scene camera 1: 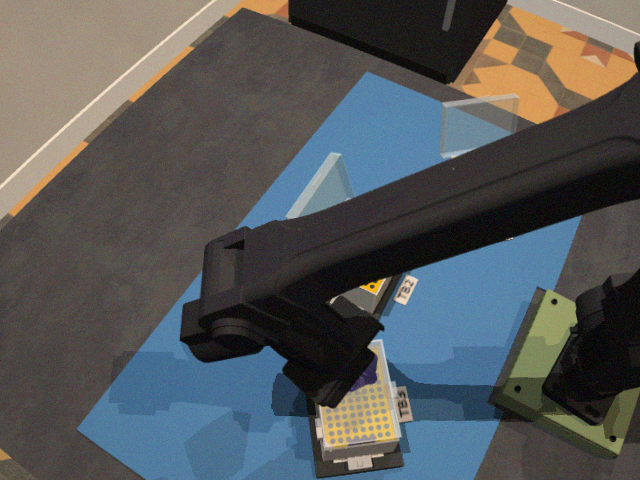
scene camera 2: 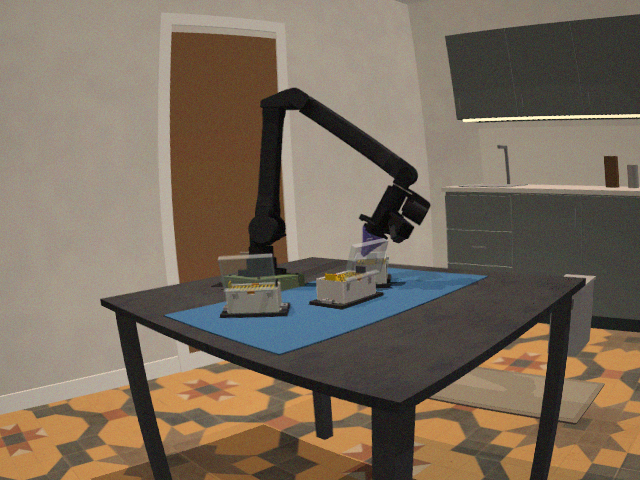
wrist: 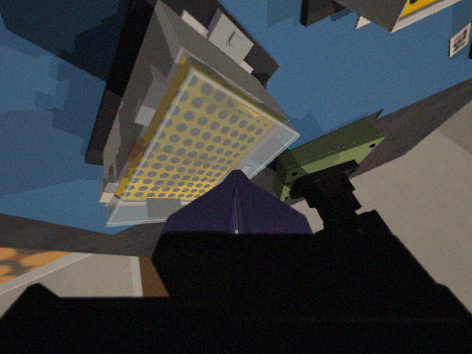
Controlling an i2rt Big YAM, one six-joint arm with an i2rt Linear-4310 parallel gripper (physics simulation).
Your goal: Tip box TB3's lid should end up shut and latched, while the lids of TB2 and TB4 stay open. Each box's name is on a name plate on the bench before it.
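Frame: origin at the arm's base, x up, y left, z back, level; metres.
Seen in the pictures: gripper, between the fingertips: [scene camera 1: 372, 378] [scene camera 2: 362, 255] [wrist: 236, 177]; arm's base, origin of its link: [scene camera 1: 586, 372] [wrist: 319, 178].
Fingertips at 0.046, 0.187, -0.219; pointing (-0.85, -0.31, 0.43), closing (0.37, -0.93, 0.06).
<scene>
Offsets run from my fingertips to a thing's middle, as dx, dy, dz. "spot": to the spot under its first point. Level surfaces: height alone.
TB3 {-0.040, +0.015, +0.001} [scene camera 1: 345, 453] [wrist: 162, 37] is a light grey tip box with a yellow rack. Its clear lid {spot: -0.002, +0.043, +0.015} [scene camera 1: 361, 415] [wrist: 200, 145] lies low over the rack; whether it is latched cannot be told. My gripper [scene camera 1: 370, 381] [scene camera 2: 364, 253] [wrist: 236, 177] is shut and empty, its purple fingertips at the lid's far part in scene camera 1; contact cannot be told. TB2 {-0.046, -0.158, -0.099} [scene camera 1: 361, 298] [scene camera 2: 346, 289] has its clear lid [scene camera 1: 325, 188] standing open. TB4 {-0.046, -0.363, -0.024} [scene camera 2: 253, 302] also has its lid {spot: +0.019, -0.417, -0.087} [scene camera 1: 478, 126] [scene camera 2: 245, 265] standing open; the arm hides most of its box in scene camera 1.
Name plates for TB3 {spot: -0.077, -0.024, +0.042} [scene camera 1: 403, 404] and TB2 {spot: -0.077, -0.166, -0.044} [scene camera 1: 406, 289] lie beside their boxes. The arm's green base plate [scene camera 1: 535, 341] [wrist: 335, 150] stands beside the blue mat {dx -0.079} [scene camera 1: 444, 325] [scene camera 2: 279, 341]. The forearm passes above TB2 and TB4. Dark base trays lie under the boxes.
</scene>
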